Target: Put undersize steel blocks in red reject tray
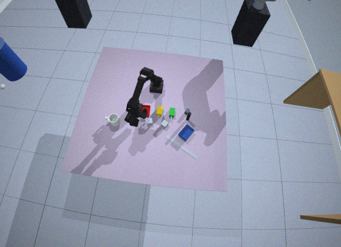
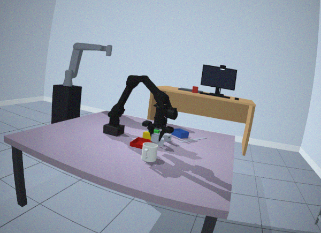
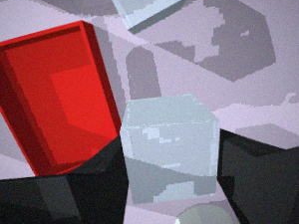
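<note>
Now: the red reject tray 9 cm behind my gripper tip, 2 cm to the left of it and 5 cm below it. Round my gripper tip: steel block: 1 cm above; then yellow gauge: 7 cm behind, 17 cm to the left, 4 cm below; then white mug: 3 cm ahead, 20 cm to the right, 2 cm below.
</note>
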